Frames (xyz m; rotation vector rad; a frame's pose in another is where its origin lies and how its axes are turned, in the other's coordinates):
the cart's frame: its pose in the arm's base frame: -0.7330 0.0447 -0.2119 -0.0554 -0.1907 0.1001
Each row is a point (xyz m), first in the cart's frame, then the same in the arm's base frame.
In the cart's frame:
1: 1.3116 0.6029 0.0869
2: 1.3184 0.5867 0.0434
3: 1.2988 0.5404 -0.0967
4: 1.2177 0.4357 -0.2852
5: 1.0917 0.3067 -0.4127
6: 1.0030 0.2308 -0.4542
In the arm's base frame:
1: 0.4749 0.7847 0.0789
2: 0.4915 0.7674 0.0385
3: 0.5036 0.7130 -0.0995
4: 0.4703 0.5919 -0.2926
5: 0.3838 0.4448 -0.4328
6: 0.3123 0.3582 -0.4851

